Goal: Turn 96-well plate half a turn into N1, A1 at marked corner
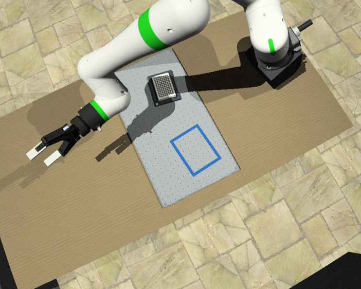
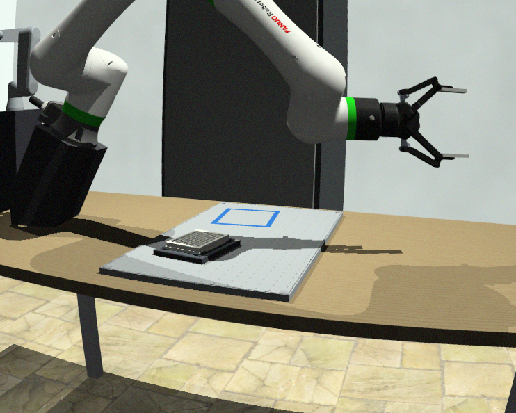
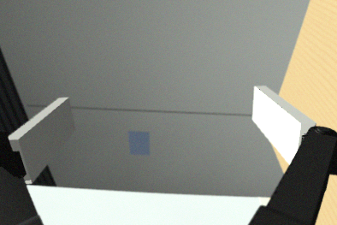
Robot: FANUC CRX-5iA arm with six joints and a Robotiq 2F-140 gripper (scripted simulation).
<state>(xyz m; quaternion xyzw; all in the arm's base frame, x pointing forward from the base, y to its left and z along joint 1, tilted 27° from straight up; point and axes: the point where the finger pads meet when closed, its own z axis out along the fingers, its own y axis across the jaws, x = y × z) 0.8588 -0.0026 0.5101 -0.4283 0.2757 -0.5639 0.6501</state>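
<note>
Now: hand 550 mm past the white 96-well plate, 190 mm to the left of it and 270 mm above it. From my hand the other things lie so: dark plate nest N1: 550 mm behind, 190 mm to the right, 290 mm below; A1 label: 480 mm behind, 130 mm to the right, 280 mm below.
</note>
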